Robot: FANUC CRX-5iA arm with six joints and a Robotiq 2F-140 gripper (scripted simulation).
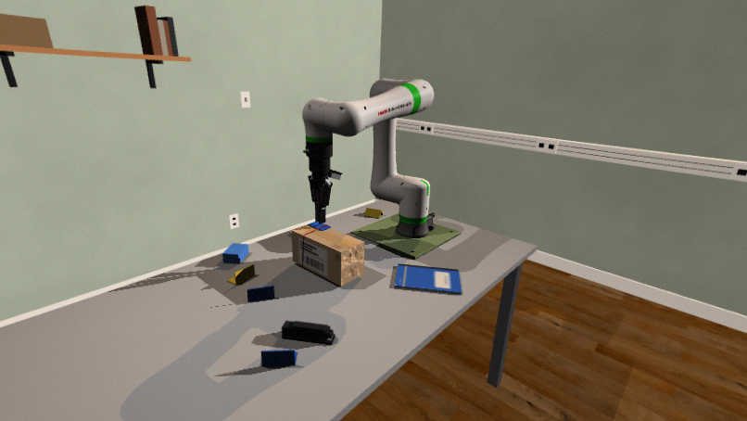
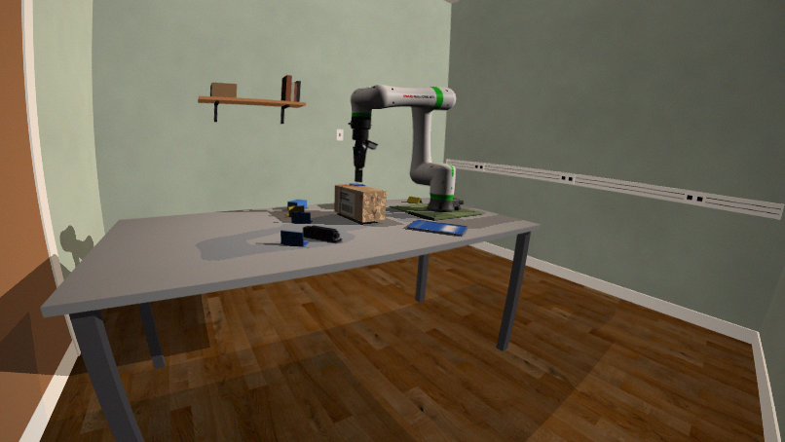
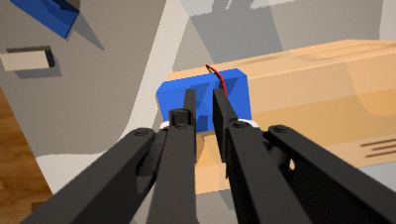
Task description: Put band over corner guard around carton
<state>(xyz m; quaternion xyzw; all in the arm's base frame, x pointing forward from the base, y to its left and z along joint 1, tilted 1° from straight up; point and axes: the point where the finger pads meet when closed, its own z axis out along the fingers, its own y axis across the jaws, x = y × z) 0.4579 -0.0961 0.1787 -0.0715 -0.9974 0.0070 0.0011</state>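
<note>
My gripper is now 110 mm above the brown carton, 90 mm to the right of it and 40 mm short of it.
</note>
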